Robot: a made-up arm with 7 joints. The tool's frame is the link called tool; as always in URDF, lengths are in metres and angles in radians.
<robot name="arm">
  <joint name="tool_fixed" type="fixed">
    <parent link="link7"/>
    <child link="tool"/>
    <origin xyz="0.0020 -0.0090 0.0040" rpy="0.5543 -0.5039 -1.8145"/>
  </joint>
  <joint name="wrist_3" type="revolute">
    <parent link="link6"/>
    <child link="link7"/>
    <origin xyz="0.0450 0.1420 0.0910" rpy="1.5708 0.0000 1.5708"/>
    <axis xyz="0 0 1"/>
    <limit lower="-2.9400" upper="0.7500" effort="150" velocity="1.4"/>
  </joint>
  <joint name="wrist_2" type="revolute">
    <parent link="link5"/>
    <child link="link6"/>
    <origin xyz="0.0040 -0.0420 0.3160" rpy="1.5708 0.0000 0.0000"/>
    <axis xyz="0 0 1"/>
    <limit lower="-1.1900" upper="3.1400" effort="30" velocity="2.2"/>
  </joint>
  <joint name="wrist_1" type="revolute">
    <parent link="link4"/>
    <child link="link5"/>
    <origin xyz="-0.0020 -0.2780 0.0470" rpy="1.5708 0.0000 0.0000"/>
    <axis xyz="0 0 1"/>
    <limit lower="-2.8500" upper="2.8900" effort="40" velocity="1.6"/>
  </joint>
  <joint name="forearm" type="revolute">
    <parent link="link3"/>
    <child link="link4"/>
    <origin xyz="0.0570 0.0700 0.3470" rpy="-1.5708 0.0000 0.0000"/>
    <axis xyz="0 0 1"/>
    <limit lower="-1.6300" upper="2.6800" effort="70" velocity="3.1"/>
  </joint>
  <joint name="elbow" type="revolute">
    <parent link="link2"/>
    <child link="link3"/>
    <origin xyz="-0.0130 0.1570 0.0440" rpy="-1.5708 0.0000 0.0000"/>
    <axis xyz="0 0 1"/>
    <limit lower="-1.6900" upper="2.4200" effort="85" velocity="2.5"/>
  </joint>
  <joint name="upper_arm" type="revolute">
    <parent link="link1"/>
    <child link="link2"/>
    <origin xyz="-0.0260 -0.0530 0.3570" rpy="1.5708 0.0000 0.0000"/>
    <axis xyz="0 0 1"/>
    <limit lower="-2.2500" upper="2.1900" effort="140" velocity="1.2"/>
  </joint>
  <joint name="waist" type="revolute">
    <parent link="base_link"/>
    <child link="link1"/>
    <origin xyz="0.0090 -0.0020 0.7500" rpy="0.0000 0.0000 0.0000"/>
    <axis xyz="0 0 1"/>
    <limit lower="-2.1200" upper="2.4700" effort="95" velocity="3"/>
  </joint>
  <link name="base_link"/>
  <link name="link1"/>
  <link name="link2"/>
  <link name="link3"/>
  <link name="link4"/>
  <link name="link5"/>
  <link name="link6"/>
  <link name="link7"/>
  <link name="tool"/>
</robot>
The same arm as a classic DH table. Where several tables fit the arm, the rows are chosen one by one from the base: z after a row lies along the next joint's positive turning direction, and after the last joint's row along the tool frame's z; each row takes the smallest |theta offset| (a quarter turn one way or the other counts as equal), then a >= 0, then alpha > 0; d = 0 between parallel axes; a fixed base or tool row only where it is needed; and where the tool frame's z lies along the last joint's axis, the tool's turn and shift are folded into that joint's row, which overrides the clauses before.
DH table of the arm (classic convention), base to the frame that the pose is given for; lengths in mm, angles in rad. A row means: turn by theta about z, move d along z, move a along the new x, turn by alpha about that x. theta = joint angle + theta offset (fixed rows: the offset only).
base (fixed): d 0  theta0 -0.2187  a 9.2  alpha 0
waist: d 1107  theta0 0.2187  a -26  alpha 1.5708
upper_arm: d 97  theta0 0  a -13  alpha -1.5708
elbow: d 504  theta0 0  a 57  alpha -1.5708
forearm: d 117  theta0 0  a -2  alpha 1.5708
wrist_1: d 594  theta0 0  a 4  alpha 1.5708
wrist_2: d 133  theta0 1.5708  a 142  alpha 1.5708
wrist_3: d 58.3  theta0 0.6647  a -4  alpha -0.7309
tool (fixed): d -12.5  theta0 -2.333  a 0  alpha 0
Joint limits (rad, base to tool): -2.12..2.47 -2.25..2.19 -1.69..2.42 -1.63..2.68 -2.85..2.89 -1.19..3.14 -2.94..0.75

